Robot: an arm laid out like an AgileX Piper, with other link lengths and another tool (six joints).
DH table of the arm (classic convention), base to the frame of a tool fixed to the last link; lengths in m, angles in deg. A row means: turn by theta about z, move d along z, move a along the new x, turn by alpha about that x. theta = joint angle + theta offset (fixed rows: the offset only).
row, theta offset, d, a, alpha
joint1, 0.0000, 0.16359, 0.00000, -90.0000
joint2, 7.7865, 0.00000, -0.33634, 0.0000
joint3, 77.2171, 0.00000, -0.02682, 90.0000
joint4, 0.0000, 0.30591, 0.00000, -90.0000
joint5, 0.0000, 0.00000, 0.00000, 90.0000
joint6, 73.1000, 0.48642, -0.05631, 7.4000
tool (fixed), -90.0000, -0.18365, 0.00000, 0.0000
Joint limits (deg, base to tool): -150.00..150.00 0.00..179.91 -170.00..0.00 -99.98..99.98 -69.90..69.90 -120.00..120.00
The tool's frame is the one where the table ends.
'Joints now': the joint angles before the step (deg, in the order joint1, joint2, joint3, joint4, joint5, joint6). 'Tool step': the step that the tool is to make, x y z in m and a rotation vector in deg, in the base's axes. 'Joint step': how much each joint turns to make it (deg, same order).
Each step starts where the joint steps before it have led.
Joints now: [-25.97 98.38 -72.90 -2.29 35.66 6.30]
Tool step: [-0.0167 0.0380 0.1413 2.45 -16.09 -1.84]
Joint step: [0.00 -15.66 0.02 9.59 2.22 -0.22]
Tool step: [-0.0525 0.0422 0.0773 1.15 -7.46 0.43]
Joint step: [-0.01 -13.50 2.25 3.80 5.04 0.67]
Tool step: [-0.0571 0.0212 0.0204 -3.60 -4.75 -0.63]
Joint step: [0.00 -12.92 9.58 -1.23 -2.55 0.00]
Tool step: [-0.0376 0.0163 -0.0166 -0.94 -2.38 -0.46]
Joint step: [0.01 -9.26 9.55 0.12 -2.88 0.00]
